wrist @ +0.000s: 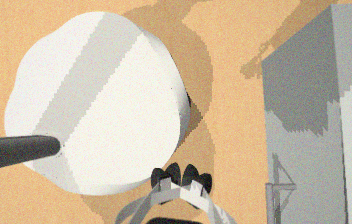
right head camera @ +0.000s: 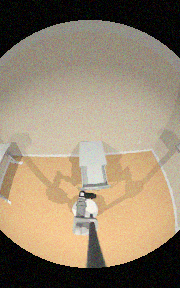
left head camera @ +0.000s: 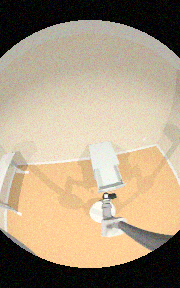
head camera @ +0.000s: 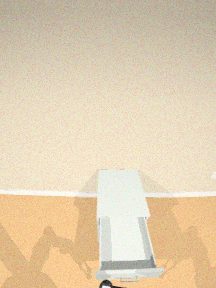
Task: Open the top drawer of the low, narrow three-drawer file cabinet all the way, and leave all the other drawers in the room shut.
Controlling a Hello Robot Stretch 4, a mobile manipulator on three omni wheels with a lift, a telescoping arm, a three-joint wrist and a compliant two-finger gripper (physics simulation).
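Observation:
The low, narrow file cabinet is pale grey and stands against the wall. Its top drawer stands far out, and its inside shows from above. In the wrist view the drawer front is at the right, with its bar handle on the lower part. My gripper is shut, with its dark fingertips close together and nothing seen between them. It is apart from the handle, to its left in the wrist view. The lower drawers are hidden from the head views.
My round white base is on the floor in front of the cabinet. A white piece of furniture stands at the left side of the room; its drawers cannot be made out. White skirting runs along the wall.

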